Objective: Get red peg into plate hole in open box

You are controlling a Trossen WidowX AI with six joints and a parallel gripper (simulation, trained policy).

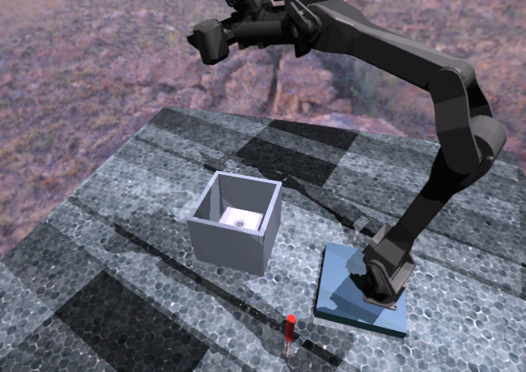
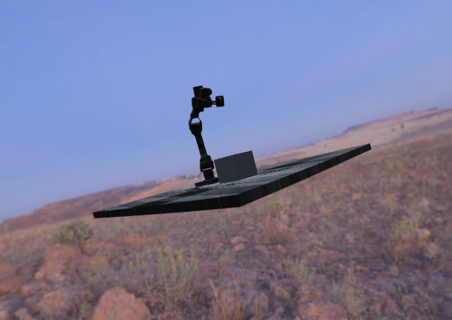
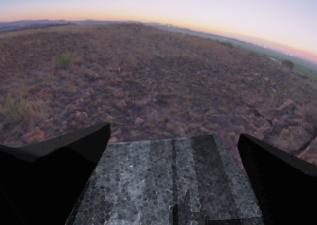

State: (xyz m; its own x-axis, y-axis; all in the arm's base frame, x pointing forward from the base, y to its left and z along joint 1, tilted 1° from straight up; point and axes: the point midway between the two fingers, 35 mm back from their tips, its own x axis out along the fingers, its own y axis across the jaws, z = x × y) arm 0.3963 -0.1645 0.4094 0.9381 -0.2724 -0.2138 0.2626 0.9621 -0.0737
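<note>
The red peg lies 27 cm behind my gripper tip, 31 cm to the left of it and 40 cm below it. Also, from my gripper tip: plate 10 cm behind, 12 cm to the left, 39 cm below.
</note>
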